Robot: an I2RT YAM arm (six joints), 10 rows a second.
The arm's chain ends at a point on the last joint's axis. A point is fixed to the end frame.
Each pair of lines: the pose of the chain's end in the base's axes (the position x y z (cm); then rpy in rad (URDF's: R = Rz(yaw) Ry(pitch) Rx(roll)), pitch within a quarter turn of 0, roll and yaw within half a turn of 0), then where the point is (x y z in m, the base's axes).
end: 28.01, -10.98, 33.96, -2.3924, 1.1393, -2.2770
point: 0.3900 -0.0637 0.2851
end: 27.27, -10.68, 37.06, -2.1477, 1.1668, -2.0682
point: 0.3881 -0.0641 0.3256
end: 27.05, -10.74, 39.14, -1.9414, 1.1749, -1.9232
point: 0.3908 -0.0711 0.3544
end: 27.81, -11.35, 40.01, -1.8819, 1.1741, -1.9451
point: 0.4016 -0.0868 0.3654
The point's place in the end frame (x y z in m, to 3 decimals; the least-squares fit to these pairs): 0.005 0.042 0.124
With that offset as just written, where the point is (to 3 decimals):
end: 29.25, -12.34, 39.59, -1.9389, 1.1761, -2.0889
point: 0.417 -0.108 0.359
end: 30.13, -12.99, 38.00, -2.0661, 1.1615, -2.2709
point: 0.425 -0.122 0.337
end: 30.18, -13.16, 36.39, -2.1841, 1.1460, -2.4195
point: 0.424 -0.127 0.316
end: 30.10, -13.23, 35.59, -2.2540, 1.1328, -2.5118
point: 0.421 -0.131 0.304
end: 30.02, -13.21, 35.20, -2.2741, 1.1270, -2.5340
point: 0.420 -0.131 0.299
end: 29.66, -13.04, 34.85, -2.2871, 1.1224, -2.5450
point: 0.416 -0.129 0.295
